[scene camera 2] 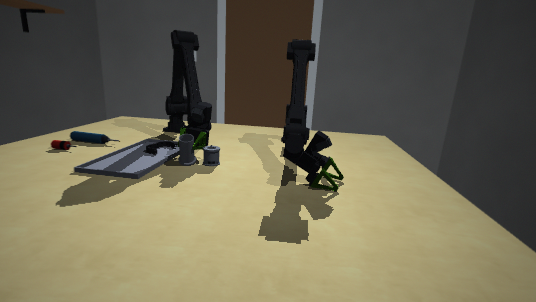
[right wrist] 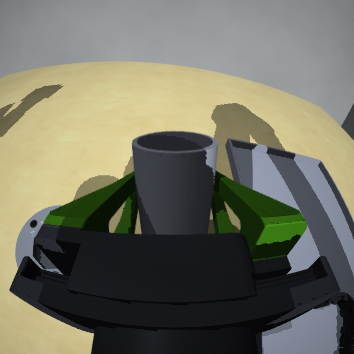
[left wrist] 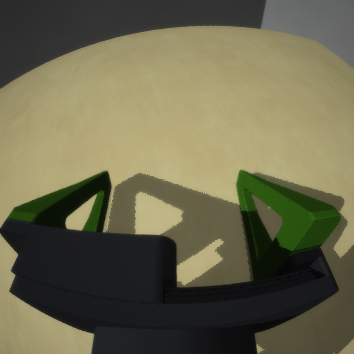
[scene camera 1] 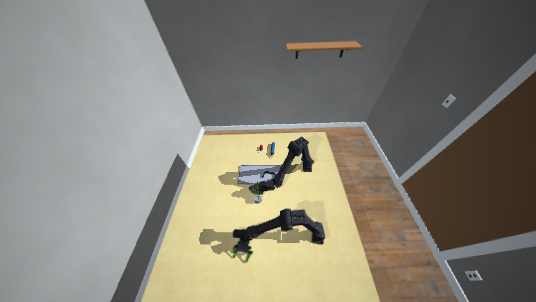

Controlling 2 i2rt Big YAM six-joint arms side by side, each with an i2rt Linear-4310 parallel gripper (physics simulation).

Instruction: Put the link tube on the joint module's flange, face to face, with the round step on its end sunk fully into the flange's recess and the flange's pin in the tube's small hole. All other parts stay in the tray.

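Frame: origin at the left arm's base, x ahead, y left, z up, level; millimetres.
Seen in the pictures: left gripper, fingertip midpoint: (scene camera 2: 340, 184) (left wrist: 173, 177) (scene camera 1: 240, 260); right gripper, fingertip midpoint: (scene camera 2: 185, 146) (right wrist: 174, 177) (scene camera 1: 251, 189); left arm's base at its link origin: (scene camera 1: 317, 235); right arm's base at its link origin: (scene camera 2: 176, 130) (scene camera 1: 307, 166).
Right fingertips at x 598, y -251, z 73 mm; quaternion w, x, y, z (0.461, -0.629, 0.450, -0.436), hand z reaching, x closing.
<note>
Offsets run from my right fingertips to a thing's top centre. "spot": to the spot under its first point.
The grey link tube @[17 mm back, 6 mm right, 41 mm up] (scene camera 2: 187, 148) (right wrist: 175, 195) is upright, its open end up, held between the fingers of my right gripper (scene camera 1: 256, 188) (right wrist: 174, 177), which is shut on it. The tube's lower end is hidden in the right wrist view. The grey joint module @[71 mm back, 62 mm left, 9 mm down] (scene camera 1: 257, 199) (scene camera 2: 211, 155) (right wrist: 24, 235) stands upright on the table, its flange up. In scene camera 2 the tube is just left of the module, with a narrow gap between them; its height above the table is unclear. My left gripper (scene camera 1: 242, 257) (scene camera 2: 339, 183) (left wrist: 173, 177) is open and empty, low over the table.
The tray @[spot: 185 mm ahead, 160 mm right, 68 mm down] (scene camera 2: 107, 174) (right wrist: 275, 151) lies beside the tube, with a black curved part @[spot: 158 mm back, 232 mm right, 67 mm down] (scene camera 2: 160, 146) in it. A blue tool @[spot: 100 mm back, 543 mm right, 39 mm down] (scene camera 1: 273, 148) (scene camera 2: 89, 137) and a red tool @[39 mm ahead, 526 mm right, 38 mm down] (scene camera 1: 261, 147) (scene camera 2: 60, 145) lie beyond the tray.
</note>
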